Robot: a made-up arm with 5 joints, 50 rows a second.
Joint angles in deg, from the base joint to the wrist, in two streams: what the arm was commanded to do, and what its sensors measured. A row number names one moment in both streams.
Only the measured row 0 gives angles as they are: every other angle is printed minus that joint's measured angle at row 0.
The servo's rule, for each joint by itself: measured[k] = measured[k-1] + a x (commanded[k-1-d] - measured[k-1]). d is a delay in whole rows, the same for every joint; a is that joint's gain. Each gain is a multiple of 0.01, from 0.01 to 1. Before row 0 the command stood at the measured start. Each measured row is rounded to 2 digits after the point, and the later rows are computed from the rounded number. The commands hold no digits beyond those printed.
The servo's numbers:
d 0
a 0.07 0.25 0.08 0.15 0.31
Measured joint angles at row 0:
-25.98, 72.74, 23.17, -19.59, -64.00
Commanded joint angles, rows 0 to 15:
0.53, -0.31, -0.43, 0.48, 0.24
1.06, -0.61, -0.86, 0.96, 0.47
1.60, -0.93, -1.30, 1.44, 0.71
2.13, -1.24, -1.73, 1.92, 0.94
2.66, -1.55, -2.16, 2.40, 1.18
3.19, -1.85, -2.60, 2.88, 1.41
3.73, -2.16, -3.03, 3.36, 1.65
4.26, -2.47, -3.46, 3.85, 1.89
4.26, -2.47, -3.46, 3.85, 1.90
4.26, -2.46, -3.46, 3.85, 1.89
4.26, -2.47, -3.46, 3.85, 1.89
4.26, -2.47, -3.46, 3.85, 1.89
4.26, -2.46, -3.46, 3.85, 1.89
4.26, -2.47, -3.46, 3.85, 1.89
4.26, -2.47, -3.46, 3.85, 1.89
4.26, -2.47, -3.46, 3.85, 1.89
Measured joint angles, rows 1 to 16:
0.04, -0.08, -0.03, 0.07, 0.07
0.11, -0.21, -0.10, 0.20, 0.19
0.21, -0.39, -0.20, 0.39, 0.35
0.34, -0.60, -0.32, 0.62, 0.53
0.50, -0.84, -0.47, 0.89, 0.73
0.69, -1.09, -0.64, 1.19, 0.94
0.90, -1.36, -0.83, 1.52, 1.16
1.14, -1.64, -1.04, 1.87, 1.39
1.36, -1.85, -1.23, 2.17, 1.55
1.56, -2.00, -1.41, 2.42, 1.66
1.75, -2.12, -1.57, 2.63, 1.73
1.93, -2.21, -1.72, 2.81, 1.78
2.09, -2.27, -1.86, 2.97, 1.81
2.24, -2.32, -1.99, 3.10, 1.83
2.38, -2.36, -2.11, 3.21, 1.85
2.51, -2.39, -2.22, 3.31, 1.86

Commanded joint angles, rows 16 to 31:
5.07, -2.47, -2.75, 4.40, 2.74
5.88, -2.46, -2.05, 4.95, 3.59
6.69, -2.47, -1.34, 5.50, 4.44
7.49, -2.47, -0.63, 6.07, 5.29
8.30, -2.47, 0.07, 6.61, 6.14
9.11, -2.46, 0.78, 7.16, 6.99
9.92, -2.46, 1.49, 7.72, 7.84
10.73, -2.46, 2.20, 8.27, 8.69
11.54, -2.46, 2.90, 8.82, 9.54
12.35, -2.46, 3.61, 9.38, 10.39
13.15, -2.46, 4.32, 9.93, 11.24
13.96, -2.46, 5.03, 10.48, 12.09
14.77, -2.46, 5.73, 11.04, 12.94
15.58, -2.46, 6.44, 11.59, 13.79
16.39, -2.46, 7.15, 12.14, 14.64
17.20, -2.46, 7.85, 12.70, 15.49
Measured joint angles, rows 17 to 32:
2.69, -2.41, -2.26, 3.47, 2.13
2.91, -2.42, -2.24, 3.69, 2.58
3.17, -2.43, -2.17, 3.96, 3.16
3.47, -2.44, -2.05, 4.28, 3.82
3.81, -2.45, -1.88, 4.63, 4.54
4.18, -2.45, -1.67, 5.01, 5.30
4.58, -2.45, -1.42, 5.42, 6.09
5.01, -2.45, -1.13, 5.85, 6.90
5.47, -2.45, -0.81, 6.30, 7.72
5.95, -2.45, -0.46, 6.76, 8.55
6.45, -2.45, -0.08, 7.24, 9.38
6.98, -2.45, 0.33, 7.73, 10.22
7.53, -2.45, 0.76, 8.23, 11.06
8.09, -2.45, 1.21, 8.73, 11.91
8.67, -2.45, 1.69, 9.24, 12.76
9.27, -2.45, 2.18, 9.76, 13.61

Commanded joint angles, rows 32 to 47:
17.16, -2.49, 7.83, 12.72, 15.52
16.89, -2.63, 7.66, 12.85, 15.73
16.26, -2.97, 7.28, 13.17, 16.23
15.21, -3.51, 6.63, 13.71, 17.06
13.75, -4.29, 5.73, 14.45, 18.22
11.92, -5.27, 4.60, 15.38, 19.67
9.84, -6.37, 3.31, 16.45, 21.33
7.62, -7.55, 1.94, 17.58, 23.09
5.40, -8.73, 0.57, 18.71, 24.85
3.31, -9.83, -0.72, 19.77, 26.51
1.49, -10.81, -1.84, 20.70, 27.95
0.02, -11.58, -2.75, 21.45, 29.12
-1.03, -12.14, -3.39, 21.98, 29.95
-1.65, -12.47, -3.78, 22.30, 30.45
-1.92, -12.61, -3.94, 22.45, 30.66
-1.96, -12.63, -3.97, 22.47, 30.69
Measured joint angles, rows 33 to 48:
9.82, -2.46, 2.63, 10.20, 14.20
10.31, -2.50, 3.03, 10.60, 14.67
10.73, -2.62, 3.37, 10.99, 15.15
11.04, -2.84, 3.63, 11.40, 15.74
11.23, -3.20, 3.80, 11.86, 16.51
11.28, -3.72, 3.86, 12.39, 17.49
11.18, -4.38, 3.82, 13.00, 18.68
10.93, -5.17, 3.67, 13.69, 20.05
10.54, -6.06, 3.42, 14.44, 21.54
10.03, -7.00, 3.09, 15.24, 23.08
9.43, -7.95, 2.70, 16.06, 24.59
8.77, -8.86, 2.26, 16.87, 25.99
8.08, -9.68, 1.81, 17.64, 27.22
7.40, -10.38, 1.36, 18.34, 28.22
6.75, -10.94, 0.94, 18.96, 28.98
6.14, -11.36, 0.55, 19.49, 29.51

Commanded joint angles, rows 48 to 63:
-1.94, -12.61, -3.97, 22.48, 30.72
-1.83, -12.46, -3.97, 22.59, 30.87
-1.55, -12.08, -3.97, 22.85, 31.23
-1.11, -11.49, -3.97, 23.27, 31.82
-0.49, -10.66, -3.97, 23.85, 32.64
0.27, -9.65, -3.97, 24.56, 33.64
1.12, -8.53, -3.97, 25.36, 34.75
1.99, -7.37, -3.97, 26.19, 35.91
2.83, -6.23, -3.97, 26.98, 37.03
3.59, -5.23, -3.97, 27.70, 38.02
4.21, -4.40, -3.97, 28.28, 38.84
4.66, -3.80, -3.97, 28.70, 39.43
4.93, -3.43, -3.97, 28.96, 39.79
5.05, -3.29, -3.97, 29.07, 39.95
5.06, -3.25, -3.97, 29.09, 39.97
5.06, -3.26, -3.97, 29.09, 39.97
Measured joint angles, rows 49 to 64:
5.57, -11.67, 0.19, 19.94, 29.89
5.05, -11.87, -0.14, 20.34, 30.19
4.59, -11.92, -0.45, 20.72, 30.51
4.19, -11.81, -0.73, 21.10, 30.92
3.86, -11.52, -0.99, 21.51, 31.45
3.61, -11.05, -1.23, 21.97, 32.13
3.44, -10.42, -1.45, 22.48, 32.94
3.34, -9.66, -1.65, 23.04, 33.86
3.30, -8.80, -1.84, 23.63, 34.84
3.32, -7.91, -2.01, 24.24, 35.83
3.38, -7.03, -2.17, 24.85, 36.76
3.47, -6.22, -2.31, 25.43, 37.59
3.57, -5.52, -2.44, 25.96, 38.27
3.67, -4.96, -2.56, 26.43, 38.79
3.77, -4.53, -2.67, 26.83, 39.16
3.86, -4.21, -2.77, 27.17, 39.41

